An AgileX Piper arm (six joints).
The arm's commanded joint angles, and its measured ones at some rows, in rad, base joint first. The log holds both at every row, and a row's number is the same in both.
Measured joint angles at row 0:
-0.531, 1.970, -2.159, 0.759, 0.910, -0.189
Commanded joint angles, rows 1 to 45:
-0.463, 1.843, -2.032, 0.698, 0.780, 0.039
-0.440, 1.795, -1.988, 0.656, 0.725, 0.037
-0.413, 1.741, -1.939, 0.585, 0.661, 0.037
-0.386, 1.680, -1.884, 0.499, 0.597, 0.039
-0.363, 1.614, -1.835, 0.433, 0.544, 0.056
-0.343, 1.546, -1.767, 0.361, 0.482, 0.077
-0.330, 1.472, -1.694, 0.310, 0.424, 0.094
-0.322, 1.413, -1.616, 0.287, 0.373, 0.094
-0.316, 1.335, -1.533, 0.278, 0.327, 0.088
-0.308, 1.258, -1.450, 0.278, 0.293, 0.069
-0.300, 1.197, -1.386, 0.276, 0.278, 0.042
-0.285, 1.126, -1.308, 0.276, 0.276, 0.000
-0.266, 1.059, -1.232, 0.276, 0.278, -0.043
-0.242, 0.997, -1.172, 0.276, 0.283, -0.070
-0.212, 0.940, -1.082, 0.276, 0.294, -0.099
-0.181, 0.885, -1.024, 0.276, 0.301, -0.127
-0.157, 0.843, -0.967, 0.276, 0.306, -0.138
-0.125, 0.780, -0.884, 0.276, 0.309, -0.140
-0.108, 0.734, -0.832, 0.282, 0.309, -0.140
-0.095, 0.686, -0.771, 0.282, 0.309, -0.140
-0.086, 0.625, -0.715, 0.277, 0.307, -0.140
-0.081, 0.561, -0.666, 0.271, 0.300, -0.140
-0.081, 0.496, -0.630, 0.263, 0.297, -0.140
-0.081, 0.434, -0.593, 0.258, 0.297, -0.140
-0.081, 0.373, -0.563, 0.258, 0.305, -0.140
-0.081, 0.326, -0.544, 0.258, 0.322, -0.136
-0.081, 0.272, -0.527, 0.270, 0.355, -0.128
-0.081, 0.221, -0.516, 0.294, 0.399, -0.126
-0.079, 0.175, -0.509, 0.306, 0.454, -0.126
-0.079, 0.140, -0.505, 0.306, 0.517, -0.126
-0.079, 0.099, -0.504, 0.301, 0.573, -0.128
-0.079, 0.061, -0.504, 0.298, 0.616, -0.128
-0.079, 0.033, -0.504, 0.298, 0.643, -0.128
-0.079, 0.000, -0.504, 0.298, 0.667, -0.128
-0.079, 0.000, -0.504, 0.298, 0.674, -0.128
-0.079, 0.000, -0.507, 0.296, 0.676, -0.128
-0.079, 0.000, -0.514, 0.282, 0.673, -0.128
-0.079, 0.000, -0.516, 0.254, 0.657, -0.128
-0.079, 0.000, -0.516, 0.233, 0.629, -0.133
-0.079, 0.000, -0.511, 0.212, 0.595, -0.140
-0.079, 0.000, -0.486, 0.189, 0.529, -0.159
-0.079, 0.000, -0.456, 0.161, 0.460, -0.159
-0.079, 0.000, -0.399, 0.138, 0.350, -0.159
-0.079, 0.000, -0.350, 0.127, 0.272, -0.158
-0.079, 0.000, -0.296, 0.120, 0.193, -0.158
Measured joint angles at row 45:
-0.080, 0.004, -0.459, 0.189, 0.479, -0.142
